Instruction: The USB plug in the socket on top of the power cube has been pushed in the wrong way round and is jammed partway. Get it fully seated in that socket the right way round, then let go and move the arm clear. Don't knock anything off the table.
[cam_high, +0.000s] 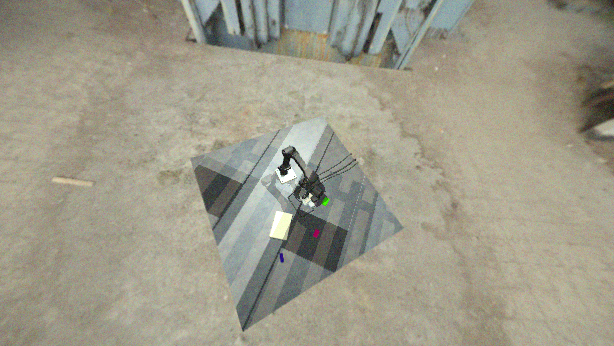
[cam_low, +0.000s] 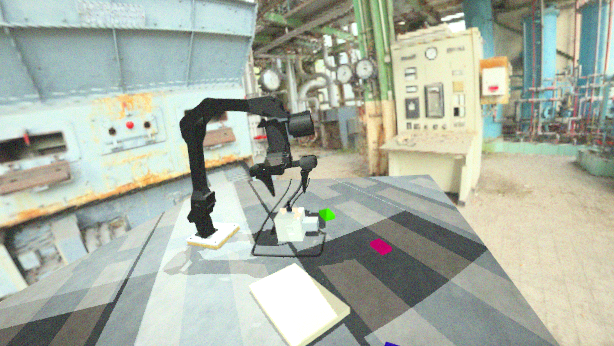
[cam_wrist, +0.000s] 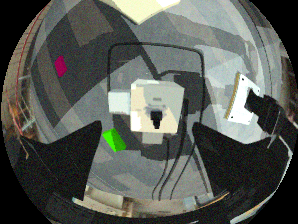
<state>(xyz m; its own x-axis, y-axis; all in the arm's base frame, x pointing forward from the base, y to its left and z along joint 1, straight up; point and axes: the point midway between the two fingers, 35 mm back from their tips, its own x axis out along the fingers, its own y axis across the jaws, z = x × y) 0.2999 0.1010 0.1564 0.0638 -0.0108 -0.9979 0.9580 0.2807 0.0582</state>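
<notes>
The dark USB plug is 5 cm below my gripper tip, 1 cm to the left of it and 1 cm behind it. From my gripper tip the other things lie so: green block: 15 cm to the left, 13 cm below, 5 cm ahead; magenta block: 26 cm ahead, 13 cm below, 1 cm to the right; cream flat pad: 24 cm to the right, 13 cm below, 12 cm ahead.
</notes>
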